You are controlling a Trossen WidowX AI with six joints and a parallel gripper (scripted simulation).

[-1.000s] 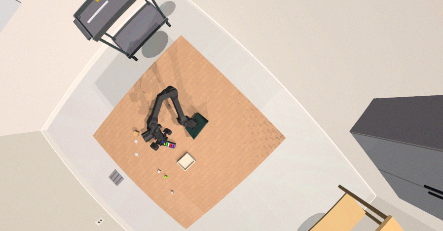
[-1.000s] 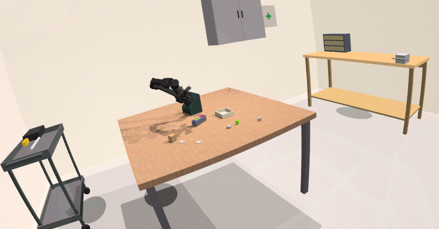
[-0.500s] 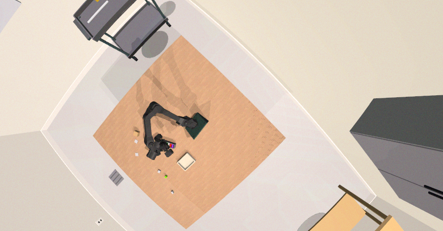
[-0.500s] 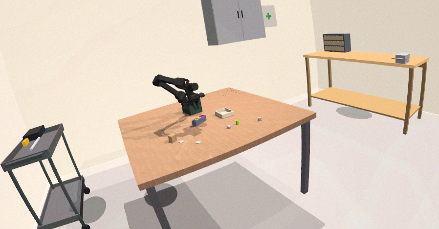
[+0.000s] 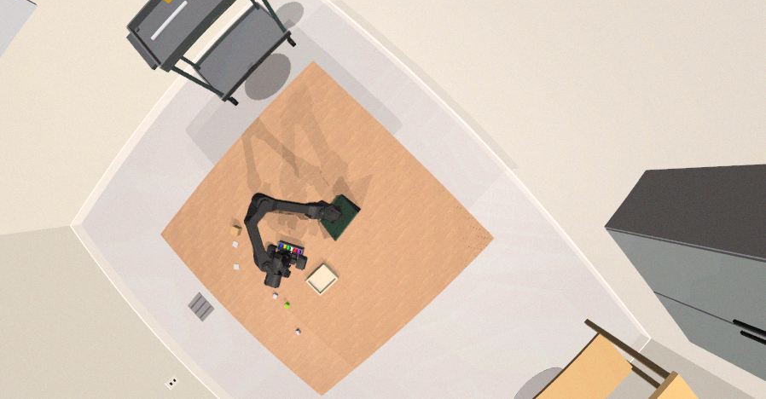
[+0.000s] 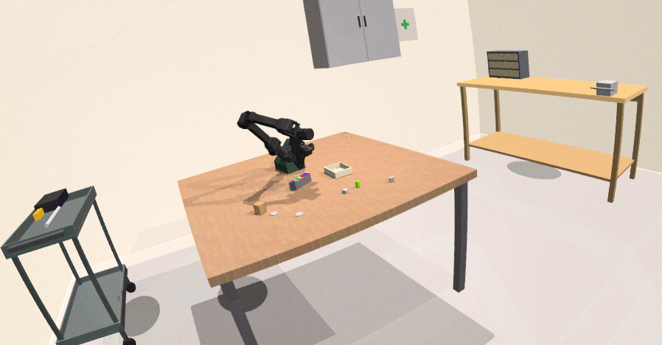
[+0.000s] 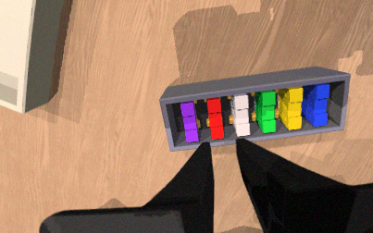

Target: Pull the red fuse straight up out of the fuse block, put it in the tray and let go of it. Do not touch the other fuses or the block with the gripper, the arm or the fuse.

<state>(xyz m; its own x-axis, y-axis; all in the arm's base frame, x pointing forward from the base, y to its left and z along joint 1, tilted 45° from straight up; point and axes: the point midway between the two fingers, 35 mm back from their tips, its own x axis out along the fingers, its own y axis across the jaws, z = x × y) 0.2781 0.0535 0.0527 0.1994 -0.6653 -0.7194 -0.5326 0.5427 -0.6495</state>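
My gripper tip is now 5 cm above the red fuse. Round my gripper tip: tray (20 cm to the left, 7 cm below).
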